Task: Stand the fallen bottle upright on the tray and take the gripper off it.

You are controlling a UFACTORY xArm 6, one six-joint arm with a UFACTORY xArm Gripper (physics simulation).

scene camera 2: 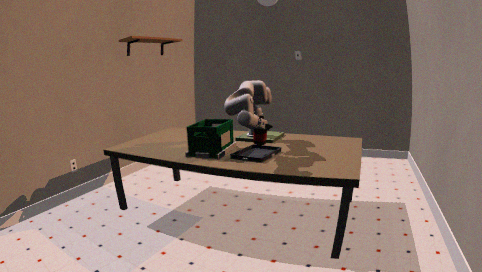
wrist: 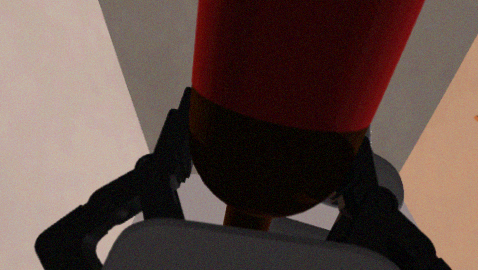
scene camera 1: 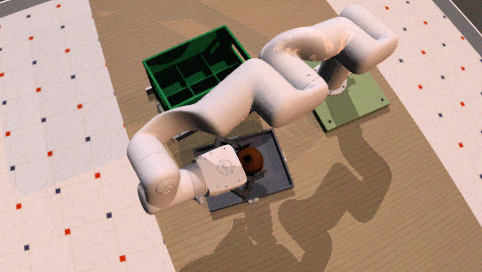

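Seen in the pictures: gripper, fingertip midpoint: (scene camera 1: 257, 157); arm's base at its link origin: (scene camera 1: 328, 80).
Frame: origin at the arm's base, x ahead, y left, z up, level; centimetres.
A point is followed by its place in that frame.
The brown bottle with a red band (scene camera 1: 254, 164) {x 40.8, y 20.7, z 16.4 cm} (scene camera 2: 260, 136) {x 43.7, y 19.4, z 9.3 cm} (wrist: 300, 65) {x 43.9, y 18.0, z 9.0 cm} is upright, or close to it, a little above the tray. Its neck (wrist: 247, 219) {x 43.2, y 19.4, z 17.0 cm} points back towards the gripper's body in the wrist view. The dark tray (scene camera 1: 276, 175) {x 32.1, y 21.8, z -1.7 cm} (scene camera 2: 269, 152) {x 35.2, y 21.6, z -1.7 cm} lies on the table beneath it, with a low rim. My gripper (scene camera 1: 251, 161) {x 38.7, y 18.6, z 13.8 cm} (scene camera 2: 262, 127) {x 38.7, y 18.6, z 13.8 cm} (wrist: 267, 115) {x 38.7, y 18.6, z 13.8 cm} is shut on the bottle, one finger on each side of its upper body near the shoulder. The gripper comes in from the side. The arm's end hides part of the tray in the first scene view.
A green crate with compartments (scene camera 1: 197, 46) {x 38.7, y -21.3, z 11.7 cm} (scene camera 2: 199, 141) {x 55.0, y -12.4, z 7.1 cm} stands beside the tray. The arm's green base plate (scene camera 1: 372, 92) {x -12.2, y 10.4, z 0.0 cm} (scene camera 2: 276, 135) {x -3.3, y 14.3, z 0.0 cm} is on the table (scene camera 1: 420, 220) {x -2.3, y 54.1, z -2.2 cm} (scene camera 2: 335, 155) {x 31.6, y 61.6, z -2.2 cm}. The arm passes over the crate's near edge in the first scene view.
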